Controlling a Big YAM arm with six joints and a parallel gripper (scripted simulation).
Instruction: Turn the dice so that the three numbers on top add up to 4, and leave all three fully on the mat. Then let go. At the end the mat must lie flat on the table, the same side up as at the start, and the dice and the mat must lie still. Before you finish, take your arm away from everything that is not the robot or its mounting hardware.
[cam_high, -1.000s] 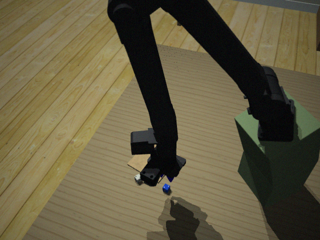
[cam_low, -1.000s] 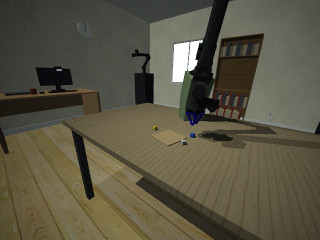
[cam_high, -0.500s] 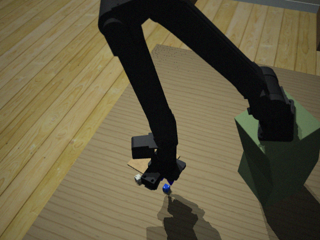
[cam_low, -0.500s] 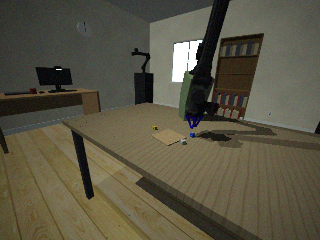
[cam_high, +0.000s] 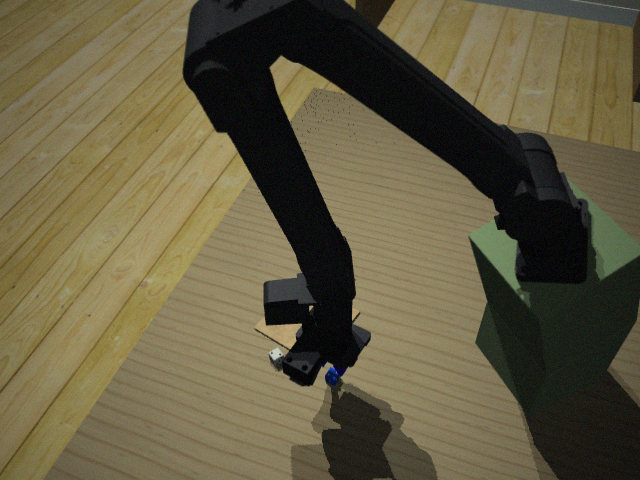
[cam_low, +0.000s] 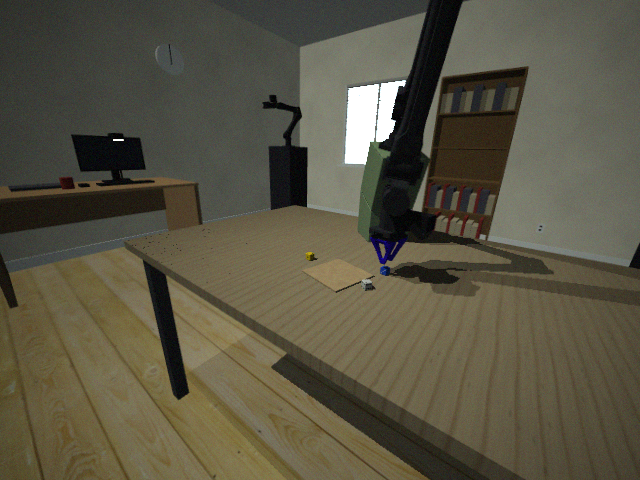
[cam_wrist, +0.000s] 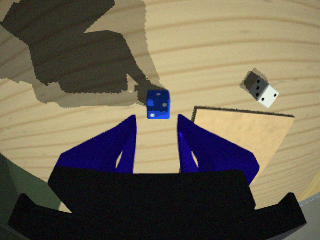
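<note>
My hand is 30 mm above the blue die. Round my hand: tan mat 80 mm ahead, 100 mm to the right, 40 mm below; yellow die 50 mm ahead, 220 mm to the right, 30 mm below; white die 110 mm ahead, 10 mm to the right, 30 mm below.
</note>
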